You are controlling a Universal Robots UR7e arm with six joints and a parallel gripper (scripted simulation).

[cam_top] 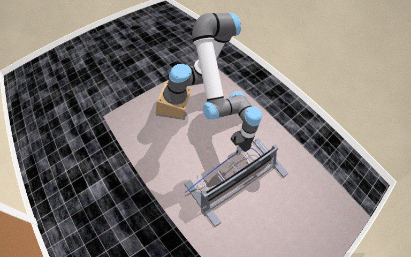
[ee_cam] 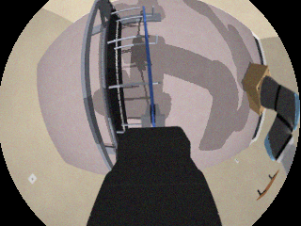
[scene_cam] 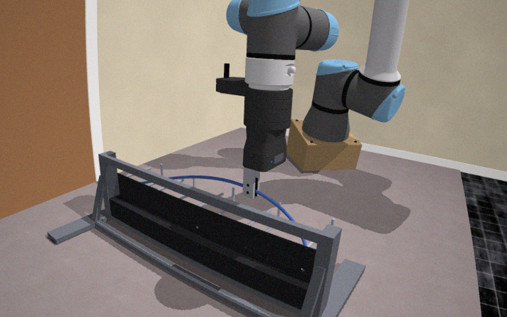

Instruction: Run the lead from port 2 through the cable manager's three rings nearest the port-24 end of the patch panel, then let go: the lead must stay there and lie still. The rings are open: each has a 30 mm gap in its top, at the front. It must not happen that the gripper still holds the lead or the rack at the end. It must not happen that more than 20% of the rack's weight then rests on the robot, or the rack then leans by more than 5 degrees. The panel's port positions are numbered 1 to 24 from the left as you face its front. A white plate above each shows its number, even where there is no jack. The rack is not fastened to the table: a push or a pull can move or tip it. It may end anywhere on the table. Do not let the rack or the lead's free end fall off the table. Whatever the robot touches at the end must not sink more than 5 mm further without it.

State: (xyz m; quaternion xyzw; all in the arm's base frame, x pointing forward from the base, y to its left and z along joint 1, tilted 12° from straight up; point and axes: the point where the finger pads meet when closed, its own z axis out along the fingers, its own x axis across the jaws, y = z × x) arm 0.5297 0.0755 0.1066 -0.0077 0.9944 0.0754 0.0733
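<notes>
The rack lies 100 mm ahead of my hand, 50 mm to the right of it and 50 mm below it.
</notes>
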